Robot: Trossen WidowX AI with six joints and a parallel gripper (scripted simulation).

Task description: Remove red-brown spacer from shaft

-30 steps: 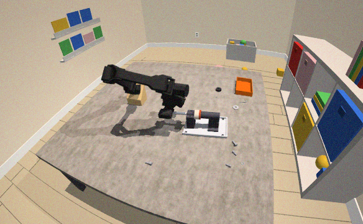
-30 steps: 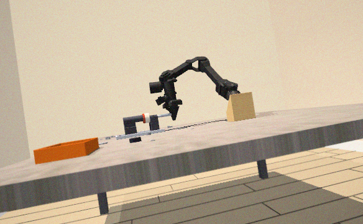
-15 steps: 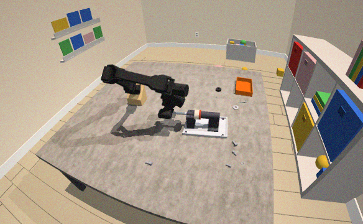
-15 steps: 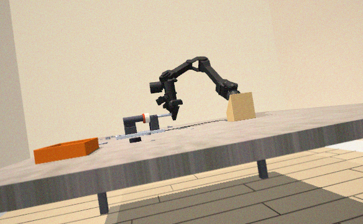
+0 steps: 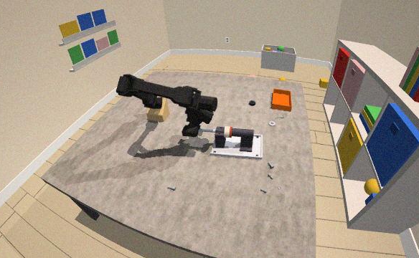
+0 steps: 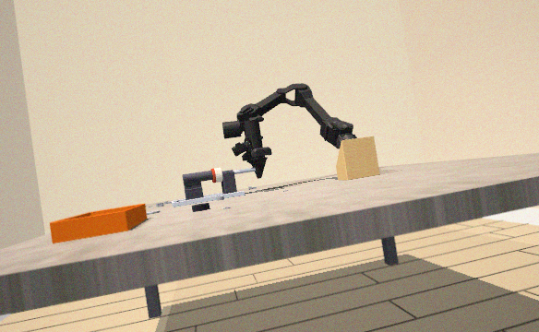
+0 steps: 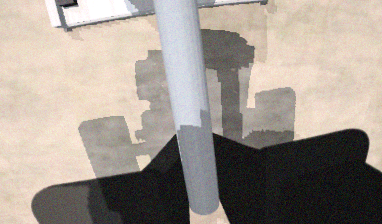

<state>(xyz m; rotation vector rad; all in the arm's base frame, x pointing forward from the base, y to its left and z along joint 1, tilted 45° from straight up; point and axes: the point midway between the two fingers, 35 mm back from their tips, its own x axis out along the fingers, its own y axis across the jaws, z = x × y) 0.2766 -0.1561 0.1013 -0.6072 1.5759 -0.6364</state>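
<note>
The shaft lies 70 mm ahead of my gripper tip and 30 mm above it. Also, from my gripper tip: black disc 380 mm to the left, 240 mm ahead, 40 mm below; then red-brown spacer 160 mm ahead, 30 mm above; then orange tray 440 mm to the left, 430 mm ahead, 40 mm below.
</note>
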